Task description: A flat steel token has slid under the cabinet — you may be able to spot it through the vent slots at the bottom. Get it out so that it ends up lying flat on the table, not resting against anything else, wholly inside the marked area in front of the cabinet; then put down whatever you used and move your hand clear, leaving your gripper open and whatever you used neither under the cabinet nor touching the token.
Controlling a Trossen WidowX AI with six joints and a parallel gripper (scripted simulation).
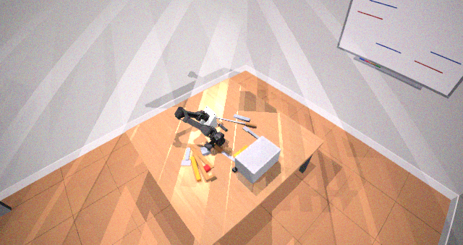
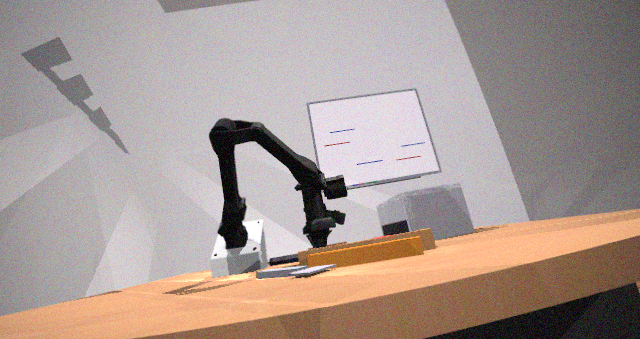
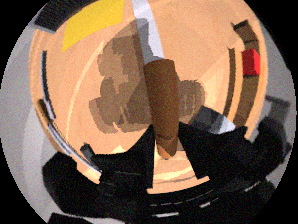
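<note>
The grey block lies 10 mm behind my gripper tip, 90 mm to the right of it and 10 mm above it. Round my gripper tip: orange bar (80 mm ahead, 250 mm to the right, 10 mm above); thin wooden stick (150 mm to the right); red block (140 mm ahead, 180 mm to the right, 10 mm above).
</note>
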